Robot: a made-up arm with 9 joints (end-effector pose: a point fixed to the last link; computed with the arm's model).
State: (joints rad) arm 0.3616 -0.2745 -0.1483 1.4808 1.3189 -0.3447 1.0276 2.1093 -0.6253
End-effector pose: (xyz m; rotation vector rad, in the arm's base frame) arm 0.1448 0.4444 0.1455 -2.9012 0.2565 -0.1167
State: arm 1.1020 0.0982 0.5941 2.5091 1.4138 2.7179 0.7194 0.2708 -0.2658
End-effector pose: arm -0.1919 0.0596 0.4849 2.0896 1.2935 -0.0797
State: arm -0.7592 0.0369 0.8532 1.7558 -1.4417 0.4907 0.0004 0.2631 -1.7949
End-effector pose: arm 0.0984 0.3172 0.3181 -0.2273 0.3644 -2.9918
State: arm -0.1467 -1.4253 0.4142 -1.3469 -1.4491 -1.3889 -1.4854 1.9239 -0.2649
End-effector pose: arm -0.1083 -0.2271 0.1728 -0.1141 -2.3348 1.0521
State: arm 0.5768 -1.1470 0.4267 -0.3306 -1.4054 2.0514 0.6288 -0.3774 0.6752
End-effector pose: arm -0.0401 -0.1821 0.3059 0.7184 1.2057 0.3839
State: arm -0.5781 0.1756 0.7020 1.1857 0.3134 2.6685 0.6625 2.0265 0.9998
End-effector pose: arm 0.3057 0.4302 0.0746 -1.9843 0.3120 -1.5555
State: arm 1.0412 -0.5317 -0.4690 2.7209 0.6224 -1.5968 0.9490 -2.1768 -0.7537
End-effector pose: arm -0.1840 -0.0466 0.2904 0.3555 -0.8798 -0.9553
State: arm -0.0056 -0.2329 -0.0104 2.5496 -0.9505 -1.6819 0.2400 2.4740 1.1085
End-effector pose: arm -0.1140 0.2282 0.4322 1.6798 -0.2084 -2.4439
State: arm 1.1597 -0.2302 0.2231 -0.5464 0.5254 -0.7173 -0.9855 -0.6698 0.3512
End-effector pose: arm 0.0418 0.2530 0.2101 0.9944 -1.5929 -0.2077
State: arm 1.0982 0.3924 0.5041 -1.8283 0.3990 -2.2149 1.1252 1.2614 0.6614
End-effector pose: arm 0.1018 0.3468 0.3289 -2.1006 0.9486 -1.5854
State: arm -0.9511 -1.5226 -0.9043 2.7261 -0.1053 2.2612 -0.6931 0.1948 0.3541
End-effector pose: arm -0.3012 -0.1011 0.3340 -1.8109 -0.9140 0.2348
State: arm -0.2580 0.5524 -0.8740 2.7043 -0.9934 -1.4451 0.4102 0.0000 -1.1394
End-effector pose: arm 0.0815 0.3828 0.2898 -2.3791 0.4322 -1.4462
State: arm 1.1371 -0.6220 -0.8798 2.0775 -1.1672 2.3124 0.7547 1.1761 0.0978
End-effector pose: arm -0.0551 -0.1321 0.3971 0.1806 -0.7969 1.0115
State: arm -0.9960 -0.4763 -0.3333 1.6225 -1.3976 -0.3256 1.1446 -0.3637 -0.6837
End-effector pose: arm 0.2485 -0.0983 0.1727 0.4314 0.0211 1.5353
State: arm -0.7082 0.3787 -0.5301 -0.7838 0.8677 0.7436 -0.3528 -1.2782 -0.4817
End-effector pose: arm -0.0116 0.2818 0.3015 -2.1345 0.1553 -0.0548
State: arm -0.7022 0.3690 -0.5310 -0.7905 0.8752 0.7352 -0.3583 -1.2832 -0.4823
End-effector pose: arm -0.0081 0.2790 0.3061 -2.1109 0.1723 -0.0666
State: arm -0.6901 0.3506 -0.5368 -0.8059 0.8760 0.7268 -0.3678 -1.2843 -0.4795
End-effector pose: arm -0.0015 0.2769 0.3117 -2.0870 0.2028 -0.0719
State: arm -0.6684 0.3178 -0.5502 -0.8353 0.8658 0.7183 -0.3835 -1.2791 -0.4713
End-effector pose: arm 0.0101 0.2753 0.3190 -2.0609 0.2551 -0.0665
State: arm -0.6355 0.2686 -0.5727 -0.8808 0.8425 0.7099 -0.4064 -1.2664 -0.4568
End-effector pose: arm 0.0272 0.2728 0.3286 -2.0270 0.3316 -0.0459
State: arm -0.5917 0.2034 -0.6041 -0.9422 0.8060 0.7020 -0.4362 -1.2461 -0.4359
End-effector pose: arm 0.0492 0.2672 0.3406 -1.9767 0.4288 -0.0062
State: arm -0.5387 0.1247 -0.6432 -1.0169 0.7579 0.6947 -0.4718 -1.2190 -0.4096
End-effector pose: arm 0.0739 0.2558 0.3547 -1.9001 0.5374 0.0542
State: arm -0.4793 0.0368 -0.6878 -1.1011 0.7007 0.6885 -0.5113 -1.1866 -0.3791
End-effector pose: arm 0.0983 0.2370 0.3695 -1.7911 0.6424 0.1327
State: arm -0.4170 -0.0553 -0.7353 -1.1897 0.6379 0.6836 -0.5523 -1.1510 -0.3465
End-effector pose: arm 0.1193 0.2110 0.3831 -1.6509 0.7289 0.2210
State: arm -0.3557 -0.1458 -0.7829 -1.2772 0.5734 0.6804 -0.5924 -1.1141 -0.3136
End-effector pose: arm 0.1345 0.1800 0.3937 -1.4897 0.7864 0.3083
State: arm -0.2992 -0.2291 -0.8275 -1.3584 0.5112 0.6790 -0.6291 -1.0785 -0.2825
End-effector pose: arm 0.1432 0.1477 0.4002 -1.3238 0.8126 0.3843
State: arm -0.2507 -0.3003 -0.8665 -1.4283 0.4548 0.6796 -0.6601 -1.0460 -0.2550
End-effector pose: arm 0.1462 0.1182 0.4028 -1.1718 0.8131 0.4441
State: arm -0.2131 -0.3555 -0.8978 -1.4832 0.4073 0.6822 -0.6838 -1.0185 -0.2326
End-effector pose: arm 0.1458 0.0948 0.4028 -1.0495 0.7979 0.4873
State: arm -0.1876 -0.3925 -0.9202 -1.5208 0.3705 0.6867 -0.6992 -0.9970 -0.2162
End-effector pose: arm 0.1442 0.0794 0.4018 -0.9667 0.7770 0.5184
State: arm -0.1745 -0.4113 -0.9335 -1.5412 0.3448 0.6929 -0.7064 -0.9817 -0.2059
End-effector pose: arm 0.1432 0.0722 0.4013 -0.9264 0.7578 0.5425
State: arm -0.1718 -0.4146 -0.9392 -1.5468 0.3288 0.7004 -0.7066 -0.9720 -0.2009
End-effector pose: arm 0.1436 0.0722 0.4016 -0.9229 0.7434 0.5630
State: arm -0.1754 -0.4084 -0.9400 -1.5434 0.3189 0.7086 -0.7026 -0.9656 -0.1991
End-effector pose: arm 0.1447 0.0766 0.4025 -0.9423 0.7325 0.5823
